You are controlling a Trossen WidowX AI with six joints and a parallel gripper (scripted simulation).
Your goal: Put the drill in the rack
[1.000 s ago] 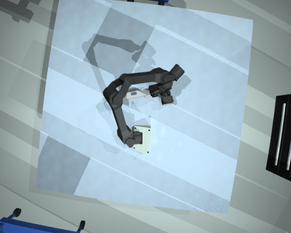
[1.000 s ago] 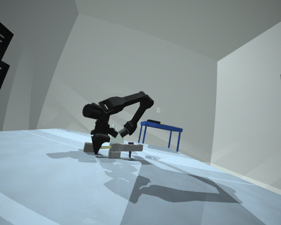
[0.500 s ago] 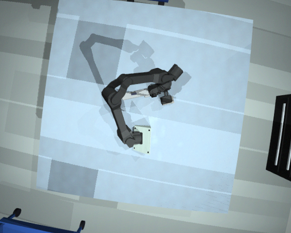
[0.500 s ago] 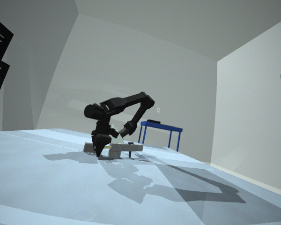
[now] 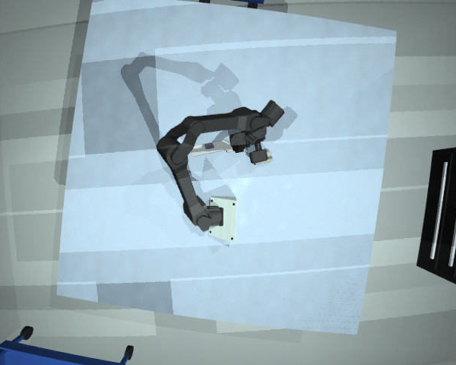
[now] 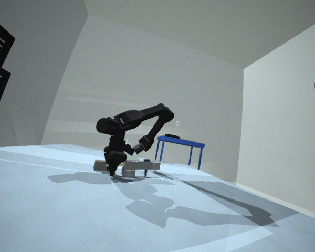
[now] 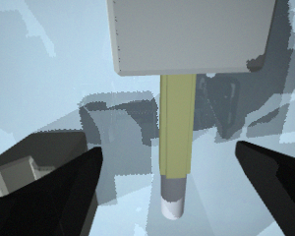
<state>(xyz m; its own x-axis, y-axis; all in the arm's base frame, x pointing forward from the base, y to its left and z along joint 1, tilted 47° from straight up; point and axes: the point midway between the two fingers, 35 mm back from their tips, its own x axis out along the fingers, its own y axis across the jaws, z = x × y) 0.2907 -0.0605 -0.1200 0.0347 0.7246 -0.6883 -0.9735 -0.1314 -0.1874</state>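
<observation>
My gripper tip is 70 mm past the rack, 40 mm to the left of it and 10 mm below it. Also, from my gripper tip: pale block fixture 140 mm to the left, 40 mm above, 30 mm behind; then dark blue key 160 mm to the left, 40 mm behind, 40 mm above.
</observation>
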